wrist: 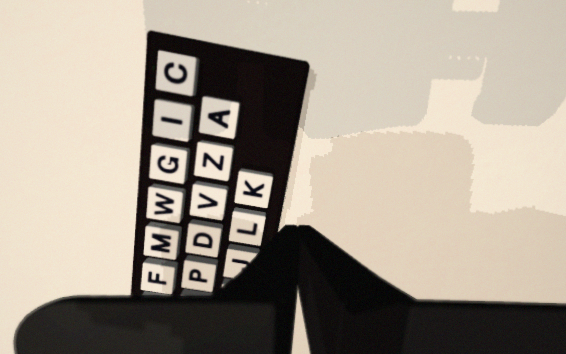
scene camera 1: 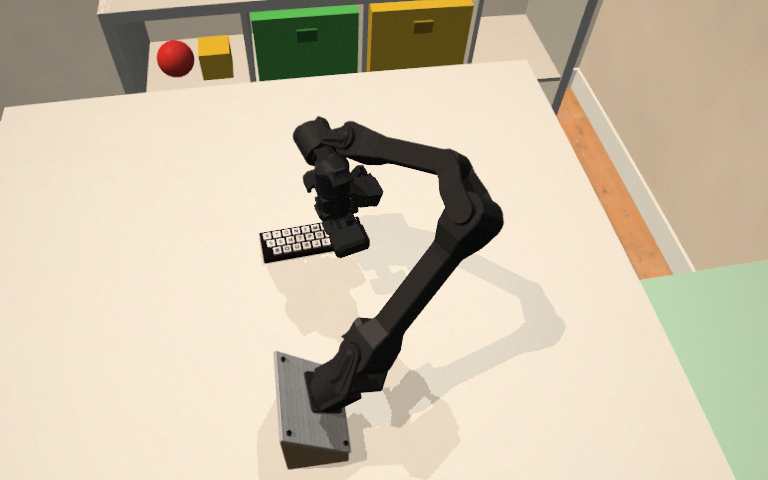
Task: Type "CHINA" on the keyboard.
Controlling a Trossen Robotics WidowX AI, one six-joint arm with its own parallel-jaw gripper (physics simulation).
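Frame: origin at the arm's base, x ahead, y left, z up, level; millimetres.
Seen in the pictures: gripper, between the fingertips: point(wrist: 296, 237); arm's base, origin of its link: point(scene camera 1: 322, 392).
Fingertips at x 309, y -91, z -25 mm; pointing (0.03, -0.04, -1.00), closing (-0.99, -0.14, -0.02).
Observation:
Offsets run from my fingertips to a thing's top centre. Level surfaces: height alone.
The black keyboard {dz -38, dx +38, dy +42 mm} point(scene camera 1: 262, 249) point(wrist: 270, 100) with white keys lies on the table, its right part hidden under the gripper in the scene view. In the wrist view, the C key {dz -38, dx +56, dy -45 mm} point(wrist: 176, 73) is at the top end, followed by the I key {dz -38, dx +57, dy -26 mm} point(wrist: 172, 120); the A key {dz -38, dx +37, dy -30 mm} point(wrist: 219, 117) is in the middle row. The N key {dz -38, dx +57, dy +70 mm} point(scene camera 1: 296, 230) shows in the scene view; the H key is too small there to read surely. My gripper point(scene camera 1: 342, 226) point(wrist: 296, 237) is shut and empty. In the wrist view its tips appear beside the keyboard's long edge, near the L key {dz -38, dx +19, dy +18 mm} point(wrist: 247, 228). Their height is unclear.
The arm reaches over the table {dz -55 mm} point(scene camera 1: 141, 316) from its metal base point(scene camera 1: 305, 416). Behind the table, a shelf unit point(scene camera 1: 116, 53) holds a red ball point(scene camera 1: 175, 58), a yellow block point(scene camera 1: 215, 58), a green bin point(scene camera 1: 305, 53) and a yellow bin point(scene camera 1: 419, 50).

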